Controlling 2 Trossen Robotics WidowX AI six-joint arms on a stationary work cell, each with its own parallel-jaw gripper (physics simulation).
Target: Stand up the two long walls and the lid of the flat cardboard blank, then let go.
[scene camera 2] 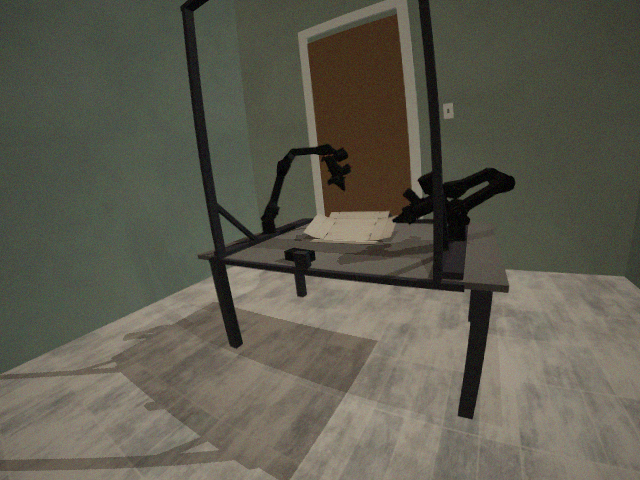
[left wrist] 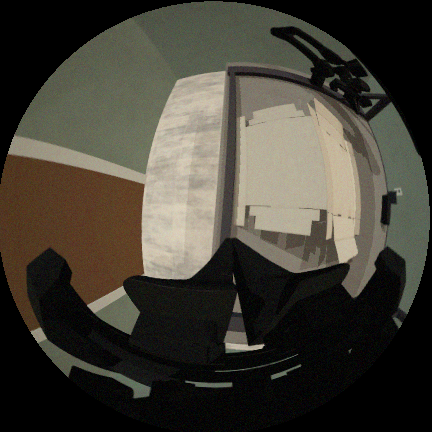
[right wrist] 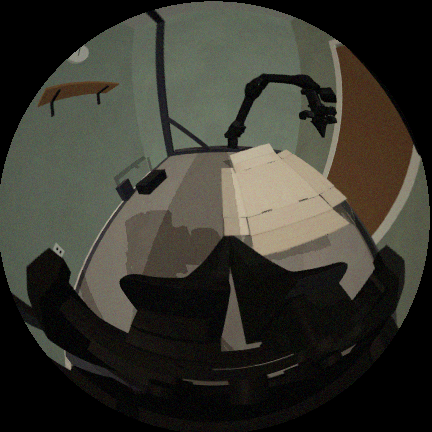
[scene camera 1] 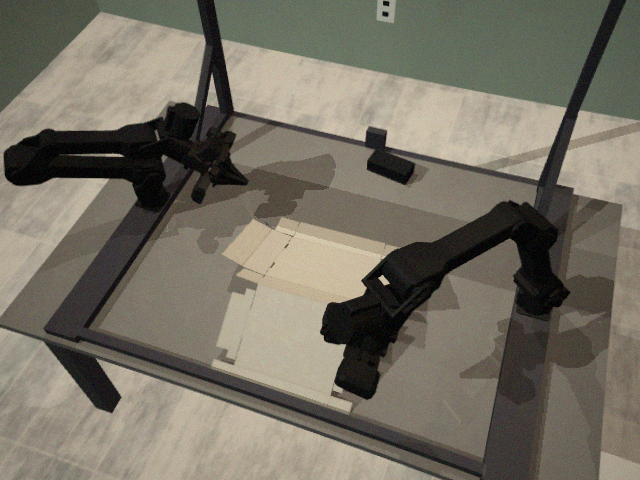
My right gripper shows in scene camera 2 [392, 221], in the left wrist view, in the right wrist view [227, 240] and in scene camera 1. One and the same spot on my right gripper: [left wrist: 354, 99] is [scene camera 1: 228, 174].
